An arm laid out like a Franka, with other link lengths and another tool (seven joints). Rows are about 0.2 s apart.
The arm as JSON. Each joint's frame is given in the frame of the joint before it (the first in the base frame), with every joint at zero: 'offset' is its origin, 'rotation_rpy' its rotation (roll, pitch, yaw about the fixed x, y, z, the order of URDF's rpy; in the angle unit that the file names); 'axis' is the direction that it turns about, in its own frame. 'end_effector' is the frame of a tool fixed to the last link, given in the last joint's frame.
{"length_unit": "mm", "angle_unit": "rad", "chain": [
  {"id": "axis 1", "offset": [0.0, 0.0, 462.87], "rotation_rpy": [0.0, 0.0, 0.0], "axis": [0.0, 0.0, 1.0]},
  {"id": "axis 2", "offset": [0.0, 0.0, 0.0], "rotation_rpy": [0.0, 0.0, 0.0], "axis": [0.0, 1.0, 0.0]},
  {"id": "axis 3", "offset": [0.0, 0.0, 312.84], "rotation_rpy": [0.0, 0.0, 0.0], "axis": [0.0, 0.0, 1.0]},
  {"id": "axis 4", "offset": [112.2, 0.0, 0.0], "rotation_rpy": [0.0, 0.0, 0.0], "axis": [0.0, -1.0, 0.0]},
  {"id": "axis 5", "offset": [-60.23, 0.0, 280.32], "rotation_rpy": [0.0, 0.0, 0.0], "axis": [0.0, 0.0, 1.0]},
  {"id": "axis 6", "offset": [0.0, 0.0, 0.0], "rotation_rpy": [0.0, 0.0, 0.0], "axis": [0.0, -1.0, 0.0]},
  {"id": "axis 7", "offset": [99.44, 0.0, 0.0], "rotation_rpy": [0.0, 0.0, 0.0], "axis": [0.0, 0.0, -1.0]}
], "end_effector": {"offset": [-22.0, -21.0, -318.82], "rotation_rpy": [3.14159, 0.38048, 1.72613]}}
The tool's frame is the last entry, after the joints.
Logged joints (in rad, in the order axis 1, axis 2, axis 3, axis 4, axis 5, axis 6, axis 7), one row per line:
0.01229, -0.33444, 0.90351, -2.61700, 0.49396, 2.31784, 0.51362
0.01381, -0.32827, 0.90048, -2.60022, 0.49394, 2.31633, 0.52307
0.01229, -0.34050, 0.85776, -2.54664, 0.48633, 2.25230, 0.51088
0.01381, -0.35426, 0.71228, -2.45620, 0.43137, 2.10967, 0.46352
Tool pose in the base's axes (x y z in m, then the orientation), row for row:
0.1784, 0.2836, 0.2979, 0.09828, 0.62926, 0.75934, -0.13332
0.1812, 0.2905, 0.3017, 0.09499, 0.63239, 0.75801, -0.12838
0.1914, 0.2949, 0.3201, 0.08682, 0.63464, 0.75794, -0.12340
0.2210, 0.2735, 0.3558, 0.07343, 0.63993, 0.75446, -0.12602
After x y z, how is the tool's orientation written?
As a quaternion, w x y z.
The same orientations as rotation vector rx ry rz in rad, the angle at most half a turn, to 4 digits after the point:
1.8620, 2.2469, -0.3945
1.8749, 2.2473, -0.3806
1.8906, 2.2579, -0.3676
1.9215, 2.2654, -0.3784

